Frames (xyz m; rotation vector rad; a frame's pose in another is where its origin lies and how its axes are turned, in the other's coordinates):
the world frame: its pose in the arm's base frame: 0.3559 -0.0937 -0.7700 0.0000 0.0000 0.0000
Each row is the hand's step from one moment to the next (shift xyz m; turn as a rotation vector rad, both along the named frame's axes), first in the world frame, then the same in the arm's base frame.
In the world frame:
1: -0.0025 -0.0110 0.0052 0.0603 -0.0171 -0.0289
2: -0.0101 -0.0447 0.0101 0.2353 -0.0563 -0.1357
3: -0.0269 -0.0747 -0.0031 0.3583 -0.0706 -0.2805
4: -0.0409 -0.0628 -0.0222 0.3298 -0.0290 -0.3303
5: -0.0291 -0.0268 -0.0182 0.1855 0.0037 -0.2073
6: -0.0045 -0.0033 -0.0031 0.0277 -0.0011 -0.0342
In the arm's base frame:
1: -0.0025 -0.0110 0.0052 0.0603 -0.0171 -0.0289
2: -0.0101 -0.0447 0.0101 0.2353 -0.0563 -0.1357
3: -0.0269 -0.0747 -0.0031 0.3583 -0.0706 -0.2805
4: -0.0409 -0.0628 -0.0222 0.3298 -0.0290 -0.3303
5: -0.0291 -0.0268 -0.0182 0.1855 0.0037 -0.2073
6: -0.0045 -0.0033 -0.0031 0.0277 -0.0011 -0.0342

